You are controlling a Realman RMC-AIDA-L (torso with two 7-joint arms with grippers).
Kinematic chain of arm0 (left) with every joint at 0, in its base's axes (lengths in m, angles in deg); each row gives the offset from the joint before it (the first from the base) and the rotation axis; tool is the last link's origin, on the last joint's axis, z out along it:
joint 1: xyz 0 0 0.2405 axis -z
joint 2: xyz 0 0 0 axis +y
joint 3: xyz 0 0 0.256 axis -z
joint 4: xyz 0 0 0 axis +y
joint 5: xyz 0 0 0.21 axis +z
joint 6: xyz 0 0 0 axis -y
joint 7: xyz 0 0 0.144 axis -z
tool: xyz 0 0 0
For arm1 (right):
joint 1: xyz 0 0 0.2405 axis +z
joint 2: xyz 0 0 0 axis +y
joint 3: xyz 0 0 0.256 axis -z
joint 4: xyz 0 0 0 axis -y
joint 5: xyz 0 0 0.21 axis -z
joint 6: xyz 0 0 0 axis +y
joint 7: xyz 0 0 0.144 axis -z
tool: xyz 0 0 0
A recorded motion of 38 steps. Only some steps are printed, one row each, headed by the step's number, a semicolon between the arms.
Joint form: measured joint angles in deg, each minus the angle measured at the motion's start. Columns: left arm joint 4, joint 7, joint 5, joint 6, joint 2, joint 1, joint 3; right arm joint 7, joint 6, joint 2, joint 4, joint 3, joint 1, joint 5.
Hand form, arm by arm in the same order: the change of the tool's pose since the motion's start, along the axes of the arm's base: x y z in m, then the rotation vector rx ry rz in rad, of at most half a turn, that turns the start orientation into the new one. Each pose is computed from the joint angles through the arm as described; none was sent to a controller.
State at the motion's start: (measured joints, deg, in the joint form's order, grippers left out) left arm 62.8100 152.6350 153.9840 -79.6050 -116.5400 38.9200 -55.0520; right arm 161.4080 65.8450 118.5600 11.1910 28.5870 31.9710 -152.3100
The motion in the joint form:
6: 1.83 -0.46 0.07 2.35 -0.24 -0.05 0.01; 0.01 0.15 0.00 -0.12 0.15 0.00 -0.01
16: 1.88 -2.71 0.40 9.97 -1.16 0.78 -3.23; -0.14 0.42 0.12 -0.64 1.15 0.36 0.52
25: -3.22 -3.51 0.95 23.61 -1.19 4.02 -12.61; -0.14 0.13 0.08 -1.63 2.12 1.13 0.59
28: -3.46 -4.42 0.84 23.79 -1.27 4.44 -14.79; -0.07 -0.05 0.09 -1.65 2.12 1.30 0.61
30: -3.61 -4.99 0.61 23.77 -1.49 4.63 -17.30; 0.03 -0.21 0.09 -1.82 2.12 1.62 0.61
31: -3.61 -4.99 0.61 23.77 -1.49 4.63 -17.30; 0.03 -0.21 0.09 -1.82 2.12 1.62 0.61
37: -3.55 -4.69 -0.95 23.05 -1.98 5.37 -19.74; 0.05 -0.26 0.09 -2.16 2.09 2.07 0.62
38: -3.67 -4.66 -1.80 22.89 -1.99 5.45 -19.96; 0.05 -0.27 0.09 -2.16 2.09 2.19 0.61
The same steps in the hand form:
6: 0.0061 0.0074 0.0066 0.0524 0.0133 -0.0444; -0.0004 -0.0001 -0.0006 -0.0017 -0.0008 0.0023
16: 0.0214 0.0245 0.0004 0.1096 0.0683 -0.1685; -0.0053 0.0025 -0.0067 -0.0261 -0.0059 0.0206
25: 0.0495 0.0520 -0.0255 0.1505 0.1694 -0.3526; -0.0100 0.0069 -0.0134 -0.0535 -0.0034 0.0311
28: 0.0556 0.0515 -0.0335 0.1177 0.1911 -0.3915; -0.0108 0.0079 -0.0139 -0.0559 -0.0036 0.0312
30: 0.0609 0.0489 -0.0437 0.0795 0.2083 -0.4249; -0.0123 0.0097 -0.0149 -0.0594 -0.0028 0.0327
31: 0.0609 0.0489 -0.0437 0.0795 0.2083 -0.4249; -0.0123 0.0097 -0.0149 -0.0594 -0.0028 0.0327
37: 0.0734 0.0453 -0.0573 0.0389 0.1895 -0.4518; -0.0146 0.0118 -0.0164 -0.0636 0.0006 0.0370
38: 0.0751 0.0444 -0.0595 0.0331 0.1760 -0.4512; -0.0153 0.0125 -0.0164 -0.0636 0.0007 0.0389

